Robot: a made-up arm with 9 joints.
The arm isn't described. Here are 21 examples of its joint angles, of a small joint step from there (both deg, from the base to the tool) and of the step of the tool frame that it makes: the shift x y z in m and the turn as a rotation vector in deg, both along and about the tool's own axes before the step.
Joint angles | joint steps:
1: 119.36 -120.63 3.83 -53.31 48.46 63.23 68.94 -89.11 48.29 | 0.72 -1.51 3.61 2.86 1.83 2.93 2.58 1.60 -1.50
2: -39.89 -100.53 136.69 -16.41 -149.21 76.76 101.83 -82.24 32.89 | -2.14 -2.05 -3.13 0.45 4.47 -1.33 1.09 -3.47 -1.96
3: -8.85 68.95 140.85 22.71 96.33 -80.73 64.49 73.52 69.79 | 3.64 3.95 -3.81 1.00 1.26 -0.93 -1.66 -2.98 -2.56
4: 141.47 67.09 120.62 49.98 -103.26 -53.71 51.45 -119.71 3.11 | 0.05 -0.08 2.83 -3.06 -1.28 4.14 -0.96 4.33 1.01
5: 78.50 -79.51 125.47 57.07 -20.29 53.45 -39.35 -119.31 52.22 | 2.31 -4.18 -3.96 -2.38 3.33 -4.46 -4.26 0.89 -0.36
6: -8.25 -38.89 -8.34 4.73 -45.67 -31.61 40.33 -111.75 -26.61 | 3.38 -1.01 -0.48 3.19 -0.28 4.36 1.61 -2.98 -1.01
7: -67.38 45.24 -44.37 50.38 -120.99 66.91 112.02 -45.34 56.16 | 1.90 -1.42 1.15 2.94 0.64 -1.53 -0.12 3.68 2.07
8: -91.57 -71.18 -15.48 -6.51 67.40 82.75 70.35 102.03 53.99 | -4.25 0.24 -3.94 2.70 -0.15 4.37 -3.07 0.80 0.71
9: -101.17 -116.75 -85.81 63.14 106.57 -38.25 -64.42 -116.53 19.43 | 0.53 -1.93 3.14 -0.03 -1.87 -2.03 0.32 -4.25 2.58
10: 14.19 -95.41 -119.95 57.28 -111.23 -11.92 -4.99 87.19 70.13 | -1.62 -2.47 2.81 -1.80 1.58 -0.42 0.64 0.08 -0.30
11: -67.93 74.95 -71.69 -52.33 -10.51 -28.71 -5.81 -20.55 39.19 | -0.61 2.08 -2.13 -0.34 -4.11 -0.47 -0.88 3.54 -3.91
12: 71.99 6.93 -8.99 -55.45 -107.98 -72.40 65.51 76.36 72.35 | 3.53 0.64 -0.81 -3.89 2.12 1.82 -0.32 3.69 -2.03
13: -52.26 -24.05 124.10 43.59 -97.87 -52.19 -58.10 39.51 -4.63 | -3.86 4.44 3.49 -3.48 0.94 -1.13 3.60 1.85 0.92
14: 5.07 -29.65 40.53 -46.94 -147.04 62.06 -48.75 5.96 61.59 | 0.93 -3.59 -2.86 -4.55 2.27 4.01 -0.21 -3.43 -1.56
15: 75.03 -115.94 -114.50 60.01 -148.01 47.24 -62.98 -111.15 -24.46 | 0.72 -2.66 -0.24 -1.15 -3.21 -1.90 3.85 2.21 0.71
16: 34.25 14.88 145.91 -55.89 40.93 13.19 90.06 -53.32 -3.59 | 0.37 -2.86 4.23 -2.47 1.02 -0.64 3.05 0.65 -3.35
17: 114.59 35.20 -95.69 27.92 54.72 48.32 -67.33 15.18 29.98 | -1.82 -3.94 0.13 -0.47 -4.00 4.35 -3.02 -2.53 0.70
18: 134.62 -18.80 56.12 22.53 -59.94 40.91 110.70 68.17 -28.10 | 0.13 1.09 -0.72 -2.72 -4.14 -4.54 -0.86 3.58 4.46
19: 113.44 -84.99 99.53 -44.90 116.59 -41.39 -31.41 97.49 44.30 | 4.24 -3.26 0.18 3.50 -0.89 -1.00 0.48 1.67 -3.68
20: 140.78 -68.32 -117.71 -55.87 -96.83 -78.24 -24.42 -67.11 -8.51 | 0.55 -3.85 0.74 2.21 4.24 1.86 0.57 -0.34 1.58
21: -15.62 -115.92 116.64 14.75 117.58 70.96 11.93 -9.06 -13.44 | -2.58 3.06 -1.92 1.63 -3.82 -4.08 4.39 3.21 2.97
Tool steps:
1: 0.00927 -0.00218 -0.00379 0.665 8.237 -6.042
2: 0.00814 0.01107 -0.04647 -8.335 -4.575 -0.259
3: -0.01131 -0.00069 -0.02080 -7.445 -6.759 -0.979
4: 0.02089 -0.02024 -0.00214 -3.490 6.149 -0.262
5: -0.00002 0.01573 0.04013 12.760 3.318 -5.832
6: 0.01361 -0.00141 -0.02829 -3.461 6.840 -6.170
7: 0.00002 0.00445 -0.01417 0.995 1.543 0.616
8: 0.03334 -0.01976 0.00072 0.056 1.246 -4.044
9: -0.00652 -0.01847 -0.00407 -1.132 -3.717 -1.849
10: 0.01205 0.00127 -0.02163 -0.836 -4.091 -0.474
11: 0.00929 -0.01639 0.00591 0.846 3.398 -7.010
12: 0.00406 -0.03205 0.01820 4.787 5.506 -4.732
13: 0.00343 0.00273 0.05468 11.662 9.684 -0.497
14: -0.03249 0.03180 -0.01417 -5.289 -6.619 5.418
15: -0.01088 0.00283 0.01087 -2.965 -2.769 1.422
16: -0.01679 0.01105 -0.00268 -3.882 -0.850 -0.681
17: 0.00659 -0.03148 0.02066 1.497 -6.135 0.082
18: -0.03303 -0.02980 -0.03112 2.438 -5.104 6.740
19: 0.01274 0.01338 -0.00234 4.622 -1.843 -7.759
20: -0.00130 -0.01081 0.00344 3.768 -5.888 -1.070
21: 0.05139 -0.00340 0.00652 3.152 -0.620 -8.276
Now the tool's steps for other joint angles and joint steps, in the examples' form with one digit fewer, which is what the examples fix.
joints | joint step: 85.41 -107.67 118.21 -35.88 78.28 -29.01 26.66 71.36 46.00 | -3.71 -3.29 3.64 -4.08 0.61 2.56 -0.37 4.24 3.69
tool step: -0.0062 -0.0057 0.0108 4.42 8.40 2.40
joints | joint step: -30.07 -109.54 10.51 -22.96 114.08 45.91 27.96 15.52 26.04 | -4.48 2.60 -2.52 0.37 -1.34 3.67 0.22 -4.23 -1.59
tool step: 0.0405 -0.0103 0.0061 1.84 -1.34 -3.78
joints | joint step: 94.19 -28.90 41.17 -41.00 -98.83 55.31 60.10 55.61 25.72 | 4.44 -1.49 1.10 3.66 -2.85 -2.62 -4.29 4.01 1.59
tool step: 0.0112 -0.0016 0.0349 5.01 2.59 -0.72
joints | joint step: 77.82 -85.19 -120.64 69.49 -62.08 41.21 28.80 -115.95 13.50 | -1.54 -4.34 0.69 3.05 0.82 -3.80 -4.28 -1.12 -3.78
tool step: -0.0507 0.0232 0.0036 0.43 1.61 5.45
